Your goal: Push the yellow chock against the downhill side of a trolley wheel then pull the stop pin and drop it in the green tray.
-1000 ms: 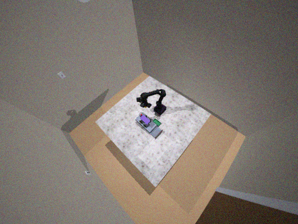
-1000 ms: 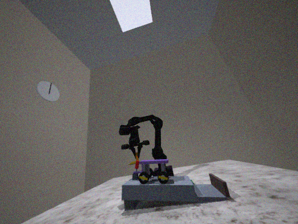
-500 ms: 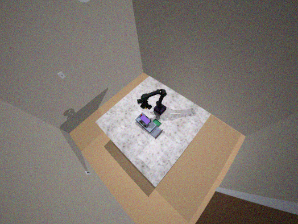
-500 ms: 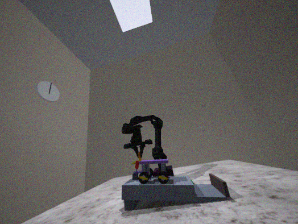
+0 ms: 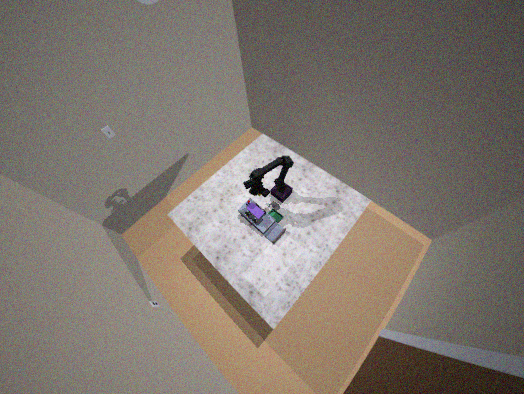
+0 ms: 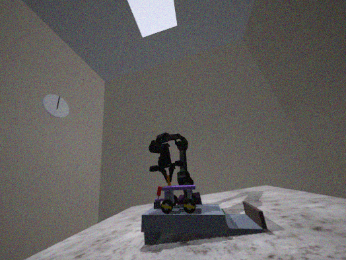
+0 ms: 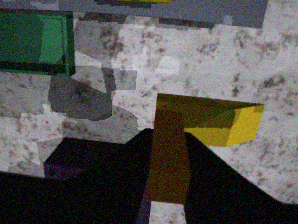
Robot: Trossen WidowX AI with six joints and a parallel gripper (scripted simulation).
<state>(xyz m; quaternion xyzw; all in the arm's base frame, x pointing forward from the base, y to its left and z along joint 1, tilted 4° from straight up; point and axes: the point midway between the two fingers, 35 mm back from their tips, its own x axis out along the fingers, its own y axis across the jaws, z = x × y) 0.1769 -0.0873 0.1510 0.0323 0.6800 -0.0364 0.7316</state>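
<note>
My gripper tip is 110 mm short of the red-headed stop pin, 40 mm to the left of it and 40 mm above it. Round my gripper tip: purple trolley (140 mm ahead, 50 mm to the left, 60 mm below); then yellow chock (20 mm to the right, 10 mm below); then grey ramp (140 mm ahead, 60 mm to the left, 130 mm below).
</note>
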